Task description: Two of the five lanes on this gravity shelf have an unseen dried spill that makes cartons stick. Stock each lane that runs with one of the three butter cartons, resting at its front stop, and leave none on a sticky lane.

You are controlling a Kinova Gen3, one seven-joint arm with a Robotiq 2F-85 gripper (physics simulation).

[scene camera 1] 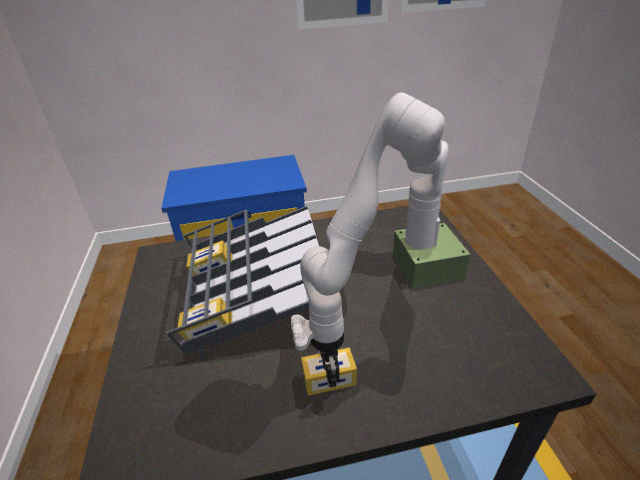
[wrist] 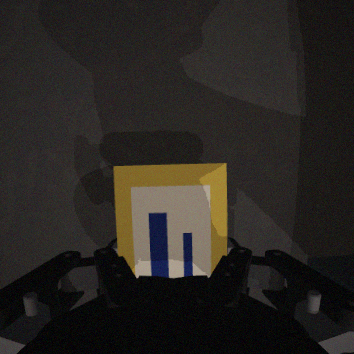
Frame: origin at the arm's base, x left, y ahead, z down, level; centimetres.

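Seen in the pictures: gripper, between the fingertips: (scene camera 1: 329, 373) (wrist: 173, 243); arm's base, origin of its link: (scene camera 1: 419, 240).
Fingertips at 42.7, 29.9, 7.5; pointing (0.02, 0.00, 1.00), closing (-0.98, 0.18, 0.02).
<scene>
Offsets run from my fingertips to a thing's top centre, as dx, dy, dz. "pt": to the spot under its first point. Level surfaces: height alone.
A yellow-and-white butter carton {+0.0, +0.1, -4.2} (scene camera 1: 345, 379) (wrist: 170, 200) lies on the table right of the shelf's low end. My gripper (scene camera 1: 332, 382) (wrist: 173, 243) points down over it and is shut on it, with a finger against each side. The tilted gravity shelf {pt -9.8, +21.7, -6.8} (scene camera 1: 242, 327) has white lanes and grey bars over its low end. A second carton (scene camera 1: 206, 316) rests at the low front end of the nearest lane. A third carton {pt -34.5, +34.1, -11.7} (scene camera 1: 210, 254) rests at the low end toward the far side, apparently in the second lane from the far edge. No spill can be seen.
A blue-topped cabinet (scene camera 1: 235, 181) stands behind the shelf. The arm rises from a green base block (scene camera 1: 439, 268) at the table's back right. The dark table {dz +2.3} (scene camera 1: 465, 361) has its front edge beyond the carton. The arm's elbow and wrist hang beside the shelf's high end.
</scene>
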